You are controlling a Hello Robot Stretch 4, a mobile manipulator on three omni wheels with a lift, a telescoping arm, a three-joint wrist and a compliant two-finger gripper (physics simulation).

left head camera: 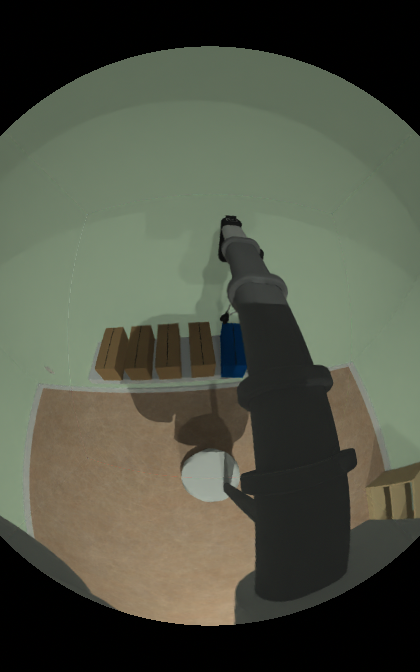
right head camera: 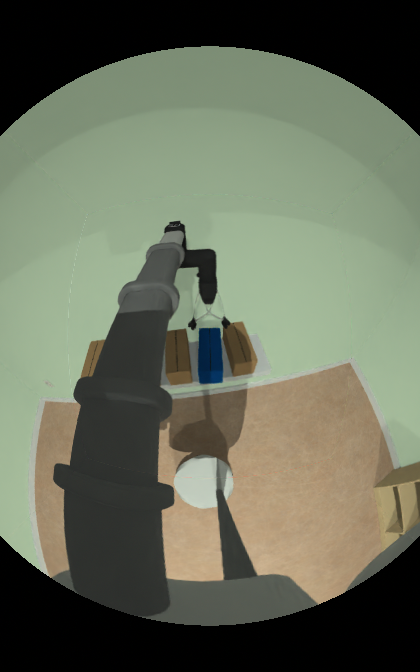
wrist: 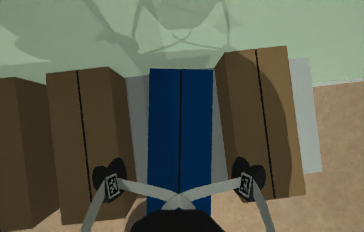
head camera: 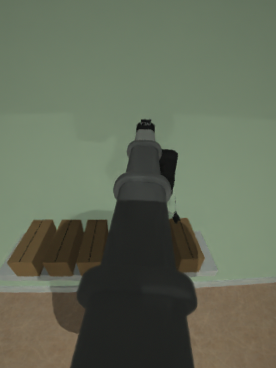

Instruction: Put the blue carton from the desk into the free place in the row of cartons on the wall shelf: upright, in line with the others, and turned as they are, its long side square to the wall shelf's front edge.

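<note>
The blue carton [left head camera: 232, 350] [right head camera: 210, 354] [wrist: 164, 125] stands upright on the grey wall shelf [head camera: 210, 264] [left head camera: 184, 357] [right head camera: 261, 354] [wrist: 306, 115], in the row between two brown cartons, with gaps on both sides. In the wrist view its seam is turned a few degrees from theirs, and its far end looks slightly nearer the shelf front. My gripper [right head camera: 209, 324] [wrist: 179, 171] is open and empty, above and behind the carton's top, fingertips wider apart than the carton. The arm hides the blue carton in the head camera view.
The right neighbour carton [head camera: 186, 245] [right head camera: 240, 349] [wrist: 260, 125] and left neighbour carton [left head camera: 201, 349] [right head camera: 178, 356] [wrist: 82, 125] stand close beside the fingers' line. More brown cartons stand further left. The wall is behind. A round white top [left head camera: 210, 475] [right head camera: 203, 481] is below; tan shelving [left head camera: 395, 492] [right head camera: 400, 500] stands right.
</note>
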